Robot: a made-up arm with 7 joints.
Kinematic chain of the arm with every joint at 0, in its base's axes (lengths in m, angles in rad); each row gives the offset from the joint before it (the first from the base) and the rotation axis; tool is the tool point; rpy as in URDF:
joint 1: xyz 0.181 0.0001 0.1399 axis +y
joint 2: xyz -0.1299 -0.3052 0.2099 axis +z
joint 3: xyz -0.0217 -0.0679 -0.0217 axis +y
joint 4: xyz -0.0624 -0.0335 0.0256 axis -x
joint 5: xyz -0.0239 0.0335 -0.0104 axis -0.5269 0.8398 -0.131
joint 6: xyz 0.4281 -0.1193 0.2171 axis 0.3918 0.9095 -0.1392
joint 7: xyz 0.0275 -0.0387 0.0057 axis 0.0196 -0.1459 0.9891
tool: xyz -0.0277 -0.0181 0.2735 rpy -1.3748 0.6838 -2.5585
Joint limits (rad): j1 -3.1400..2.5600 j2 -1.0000..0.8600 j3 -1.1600..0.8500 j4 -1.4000..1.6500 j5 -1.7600..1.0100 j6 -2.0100..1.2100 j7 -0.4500..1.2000
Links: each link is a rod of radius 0.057 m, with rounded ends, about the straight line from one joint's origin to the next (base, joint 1, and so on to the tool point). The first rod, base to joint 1, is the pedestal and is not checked.
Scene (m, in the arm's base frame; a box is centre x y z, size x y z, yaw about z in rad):
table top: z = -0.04
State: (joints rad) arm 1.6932 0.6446 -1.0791 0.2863 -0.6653 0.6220 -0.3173
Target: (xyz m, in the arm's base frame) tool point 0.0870 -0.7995 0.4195
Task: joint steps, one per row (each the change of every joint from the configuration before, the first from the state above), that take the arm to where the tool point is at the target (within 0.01 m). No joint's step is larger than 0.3 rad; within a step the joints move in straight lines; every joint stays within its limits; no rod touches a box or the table.
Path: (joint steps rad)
1: -0.1045 -0.0379 -0.0135 -0.0352 -0.1209 -0.2872 0.0075
2: -0.1044 -0.0380 -0.0135 -0.0353 -0.1208 -0.2872 0.0076
3: -0.1045 -0.0379 -0.0134 -0.0352 -0.1209 -0.2872 0.0075
4: -0.1045 -0.0379 -0.0135 -0.0352 -0.1208 -0.2872 0.0076
5: -0.1044 -0.0380 -0.0135 -0.0353 -0.1209 -0.2871 0.0075
6: -0.1045 -0.0379 -0.0135 -0.0352 -0.1208 -0.2872 0.0076

